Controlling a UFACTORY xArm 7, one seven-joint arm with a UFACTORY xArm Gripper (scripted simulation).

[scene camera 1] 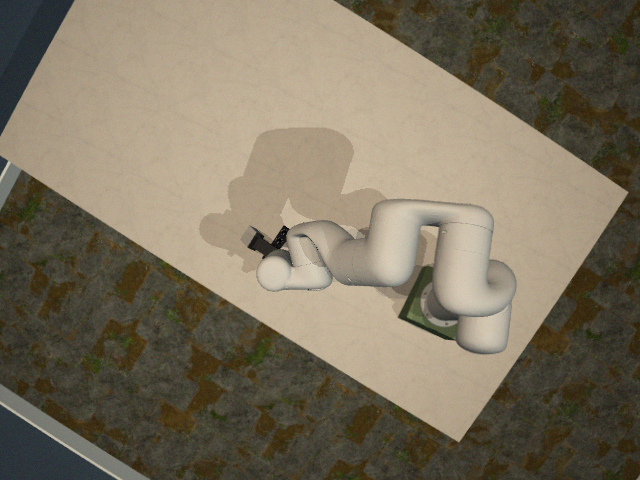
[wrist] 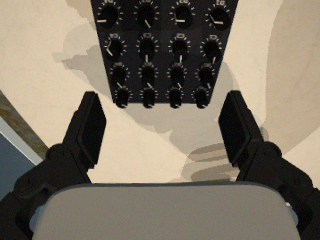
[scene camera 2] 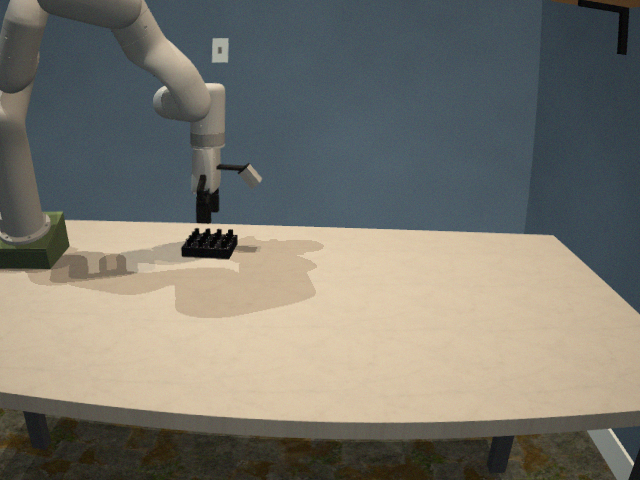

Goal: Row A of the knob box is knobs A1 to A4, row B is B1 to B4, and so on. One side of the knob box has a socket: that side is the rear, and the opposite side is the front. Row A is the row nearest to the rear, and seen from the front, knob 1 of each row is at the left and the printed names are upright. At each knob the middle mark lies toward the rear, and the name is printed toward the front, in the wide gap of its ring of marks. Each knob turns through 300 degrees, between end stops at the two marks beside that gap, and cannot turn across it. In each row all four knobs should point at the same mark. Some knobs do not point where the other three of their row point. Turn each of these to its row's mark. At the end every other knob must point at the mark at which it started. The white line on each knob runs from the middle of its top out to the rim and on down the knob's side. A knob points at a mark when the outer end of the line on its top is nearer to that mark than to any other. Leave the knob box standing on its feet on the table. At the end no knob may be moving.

Path:
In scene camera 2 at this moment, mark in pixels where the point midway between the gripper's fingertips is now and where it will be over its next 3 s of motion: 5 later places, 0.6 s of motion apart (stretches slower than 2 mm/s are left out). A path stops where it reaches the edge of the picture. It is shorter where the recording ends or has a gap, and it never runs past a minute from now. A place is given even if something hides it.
The gripper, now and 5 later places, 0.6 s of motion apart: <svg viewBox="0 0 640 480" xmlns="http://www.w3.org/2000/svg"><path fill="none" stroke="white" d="M208 217L195 217L188 216L197 213L208 209L218 205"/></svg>

